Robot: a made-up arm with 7 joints.
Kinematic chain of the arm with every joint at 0, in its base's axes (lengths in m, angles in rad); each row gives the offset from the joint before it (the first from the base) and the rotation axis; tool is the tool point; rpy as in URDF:
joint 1: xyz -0.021 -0.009 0.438 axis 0 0.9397 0.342
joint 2: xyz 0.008 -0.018 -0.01 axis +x
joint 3: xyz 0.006 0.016 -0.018 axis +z
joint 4: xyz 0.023 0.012 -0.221 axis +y
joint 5: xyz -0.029 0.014 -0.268 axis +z
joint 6: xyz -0.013 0 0.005 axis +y
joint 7: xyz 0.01 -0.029 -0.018 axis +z
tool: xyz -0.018 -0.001 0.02 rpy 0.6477 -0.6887 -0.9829
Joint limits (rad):
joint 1: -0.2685..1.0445
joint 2: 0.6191..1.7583
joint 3: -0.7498..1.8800
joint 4: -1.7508..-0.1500
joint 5: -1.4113..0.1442
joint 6: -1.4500..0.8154
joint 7: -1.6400..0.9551
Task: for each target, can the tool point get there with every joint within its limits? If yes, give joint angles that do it. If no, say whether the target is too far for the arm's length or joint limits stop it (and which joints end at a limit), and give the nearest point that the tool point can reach.
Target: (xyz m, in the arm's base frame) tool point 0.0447 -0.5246 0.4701
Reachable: no: joint limits stop it (at a limit: joint 1, joint 2, joint 3, joint 4, joint 5, joint 6, joint 7) | nearest point 0.2542 -0.0764 0.1938 | short by 0.567 m
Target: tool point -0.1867 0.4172 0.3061
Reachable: yes | joints 0.8709 0.8088 1.0947 -1.0120 -0.7230 0.3529 0.3904
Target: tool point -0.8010 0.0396 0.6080
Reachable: no: too far | nearest point -0.4504 0.2376 0.3259 | short by 0.492 m
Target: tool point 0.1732 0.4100 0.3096
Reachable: yes | joints 0.0294 1.4291 -0.3974 -0.9561 -0.7287 -0.3786 0.3942
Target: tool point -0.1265 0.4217 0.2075
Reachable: yes | joints 0.5762 1.1224 -0.0934 -0.4558 0.0068 -0.7741 0.3501
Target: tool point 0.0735 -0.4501 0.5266
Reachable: no: joint limits stop it (at a limit: joint 1, joint 2, joint 3, joint 4, joint 5, joint 6, joint 7) | nearest point 0.2542 -0.0764 0.1938 | short by 0.532 m
